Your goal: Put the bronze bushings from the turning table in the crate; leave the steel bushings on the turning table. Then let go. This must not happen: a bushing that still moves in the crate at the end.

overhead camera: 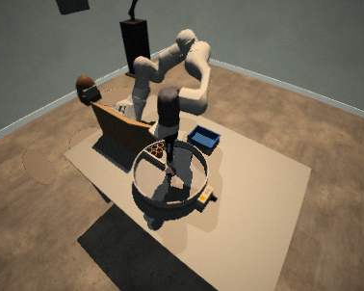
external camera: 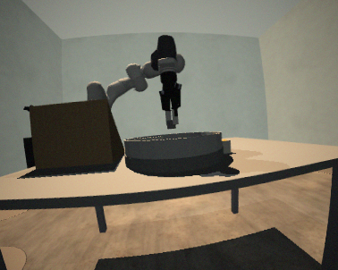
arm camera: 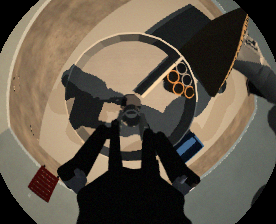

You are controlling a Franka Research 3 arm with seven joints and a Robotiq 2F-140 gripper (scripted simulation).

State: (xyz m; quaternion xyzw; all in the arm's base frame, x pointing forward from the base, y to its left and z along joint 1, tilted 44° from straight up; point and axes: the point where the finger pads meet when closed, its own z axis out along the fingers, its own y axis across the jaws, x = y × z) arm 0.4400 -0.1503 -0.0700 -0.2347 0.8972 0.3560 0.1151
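The round grey turning table lies 130 mm below my hand. Also, from my hand: blue crate (360 mm to the left, 150 mm below, 20 mm ahead).
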